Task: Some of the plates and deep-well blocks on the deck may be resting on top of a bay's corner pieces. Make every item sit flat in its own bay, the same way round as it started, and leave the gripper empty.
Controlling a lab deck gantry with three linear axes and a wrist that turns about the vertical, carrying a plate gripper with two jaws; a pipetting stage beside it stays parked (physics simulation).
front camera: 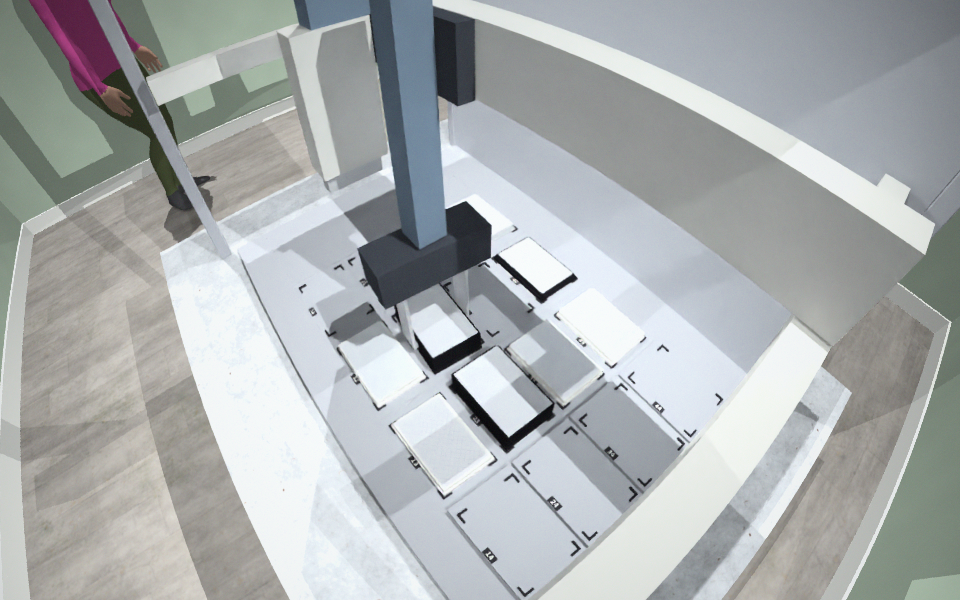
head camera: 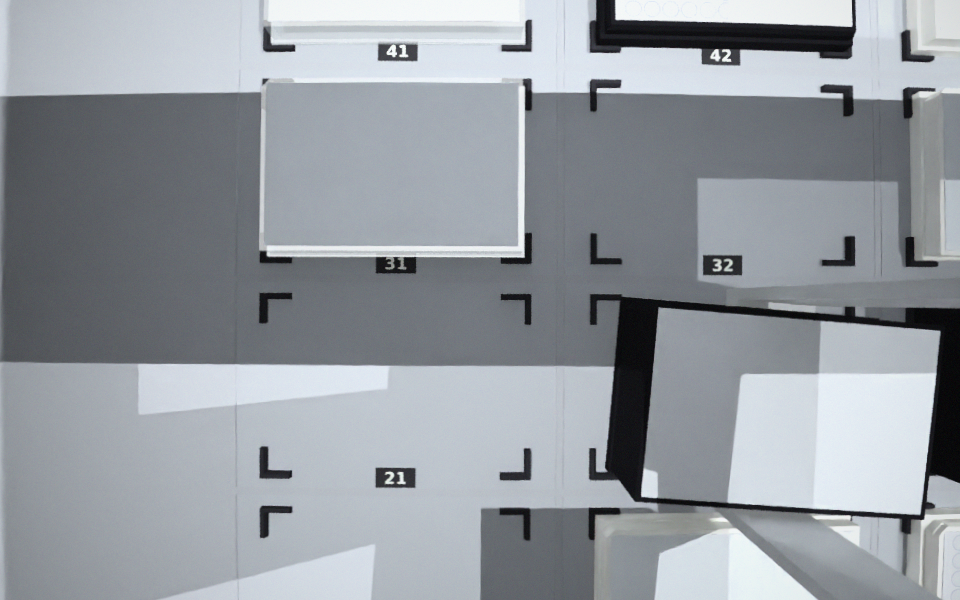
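Where they show: gripper, between the fingertips: (front camera: 436, 326) (head camera: 755, 399); robot's base, origin of its link: (front camera: 300, 288).
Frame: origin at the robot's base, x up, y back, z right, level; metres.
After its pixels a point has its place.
Note:
A black deep-well block with a pale top (front camera: 446, 329) {x 0.044, y -0.265, z -0.147 m} (head camera: 785, 410) {x 0.044, y -0.232, z -0.148 m} stands over bay 22, turned slightly out of line with the corner pieces. My gripper (front camera: 435, 318) {x 0.018, y -0.235, z -0.147 m} is open, its two jaws down along the block's long sides; in the head view a sliver of deck shows between the upper jaw and the block. A second black block (front camera: 502, 392) {x 0.042, y -0.396, z -0.146 m} stands in bay 23. A white plate (head camera: 392, 166) {x 0.014, y -0.065, z -0.255 m} lies at bay 31, covering much of its left corner pieces; whether it sits on them I cannot tell. The black-edged plate (front camera: 538, 265) {x 0.014, y -0.235, z -0.365 m} (head camera: 732, 10) {x 0.014, y -0.227, z -0.333 m} lies at bay 42.
White plates lie at bay 12 (front camera: 382, 364) {x 0.014, y -0.240, z -0.042 m}, bay 13 (front camera: 442, 445) {x 0.014, y -0.399, z -0.040 m}, bay 33 (front camera: 555, 360) {x 0.014, y -0.395, z -0.253 m}, bay 43 (front camera: 601, 325) {x 0.014, y -0.396, z -0.358 m} and bay 41 (head camera: 392, 10) {x 0.014, y -0.064, z -0.330 m}. The pale parked pipetting stage (front camera: 343, 106) stands behind my gripper's column. A wall (front camera: 623, 162) runs along the deck's far side.

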